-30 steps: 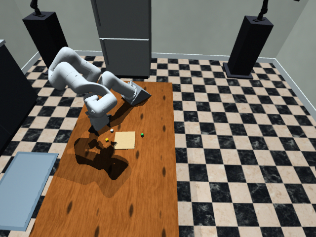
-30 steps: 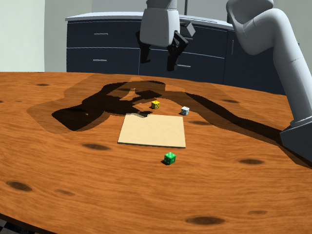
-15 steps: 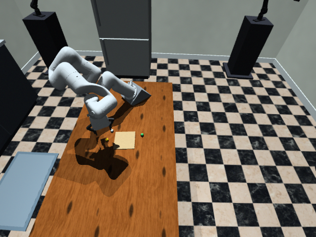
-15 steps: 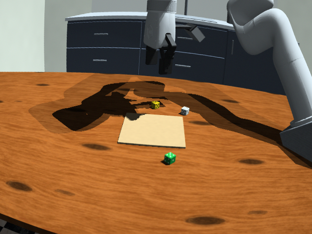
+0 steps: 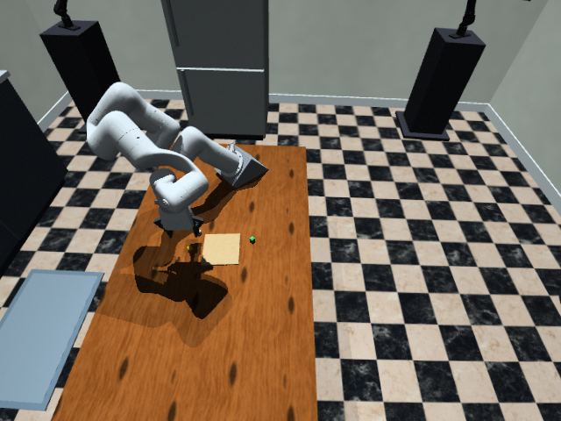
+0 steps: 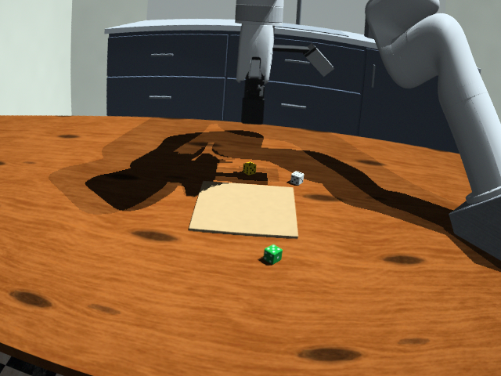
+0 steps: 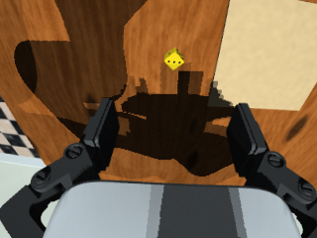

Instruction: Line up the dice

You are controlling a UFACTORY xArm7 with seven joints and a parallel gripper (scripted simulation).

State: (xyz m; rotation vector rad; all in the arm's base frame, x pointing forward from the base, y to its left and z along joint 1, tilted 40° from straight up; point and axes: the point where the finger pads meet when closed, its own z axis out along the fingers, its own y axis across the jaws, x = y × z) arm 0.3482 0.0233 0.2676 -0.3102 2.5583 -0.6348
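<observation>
The yellow die lies 100 mm below my hand. Also, from my hand: white die: 80 mm behind, 20 mm to the left, 100 mm below; then tan mat: 10 mm behind, 120 mm to the left, 110 mm below; then green die: 60 mm behind, 240 mm to the left, 100 mm below.
</observation>
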